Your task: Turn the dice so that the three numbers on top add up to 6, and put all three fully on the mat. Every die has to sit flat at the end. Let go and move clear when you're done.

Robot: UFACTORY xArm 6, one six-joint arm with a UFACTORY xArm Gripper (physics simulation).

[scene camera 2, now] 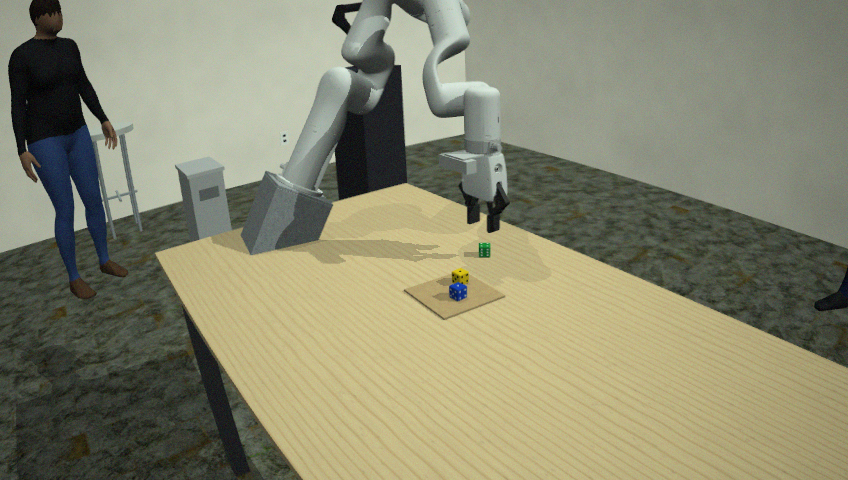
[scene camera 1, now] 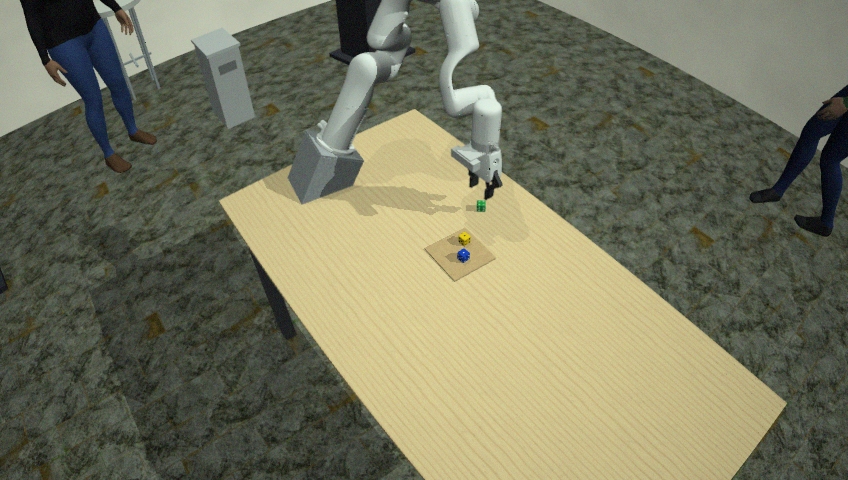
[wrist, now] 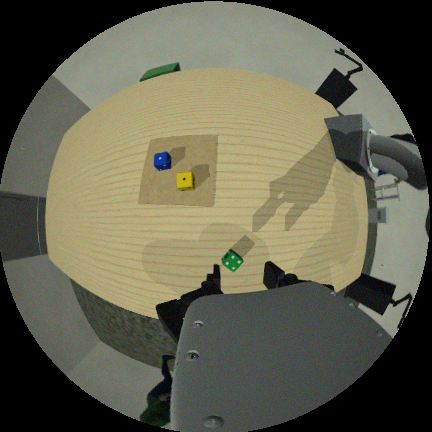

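Pixels of known places: gripper, fingertip midpoint: [scene camera 2: 483, 227] [scene camera 1: 481, 191] [wrist: 241, 273]; arm's base at its link origin: [scene camera 2: 298, 186] [scene camera 1: 334, 144] [wrist: 372, 150].
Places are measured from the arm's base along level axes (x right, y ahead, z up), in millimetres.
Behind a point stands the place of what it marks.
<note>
The green die [scene camera 1: 480, 205] @[x -169, y 443, z -95 mm] [scene camera 2: 484, 249] @[x -169, y 447, z -100 mm] [wrist: 232, 260] @[x -176, y 438, z -94 mm] sits flat on the table off the mat, with four pips on top in the wrist view. The yellow die [scene camera 1: 464, 239] @[x -32, y 499, z -91 mm] [scene camera 2: 460, 276] @[x -31, y 502, z -94 mm] [wrist: 185, 181] @[x -47, y 489, z -90 mm] and the blue die [scene camera 1: 462, 255] @[x 16, y 533, z -91 mm] [scene camera 2: 457, 291] @[x 19, y 539, z -94 mm] [wrist: 162, 161] @[x -3, y 524, z -90 mm] sit flat and apart on the square brown mat [scene camera 1: 455, 274] @[x 62, y 550, z -115 mm] [scene camera 2: 445, 313] @[x 66, y 552, z -115 mm] [wrist: 207, 200] @[x -78, y 461, z -115 mm], each with one pip on top. My gripper [scene camera 1: 481, 187] @[x -182, y 433, z -55 mm] [scene camera 2: 483, 224] @[x -182, y 433, z -55 mm] [wrist: 241, 273] @[x -182, y 433, z -55 mm] points down, open and empty, above and a little behind the green die, not touching it.
The wooden table [scene camera 1: 535, 333] @[x 68, y 820, z -119 mm] [scene camera 2: 535, 380] @[x 123, y 796, z -119 mm] [wrist: 125, 110] @[x 265, y 671, z -119 mm] carries the arm's grey base block [scene camera 1: 324, 169] @[x 85, y 51, z -18 mm] [scene camera 2: 285, 214] @[x 77, y 53, z -37 mm] [wrist: 345, 137] @[x 48, y 63, z -58 mm] at its far left end. The arm's shadow falls around the green die. People, a grey bin [scene camera 1: 223, 77] [scene camera 2: 203, 199] and a stool stand off the table.
</note>
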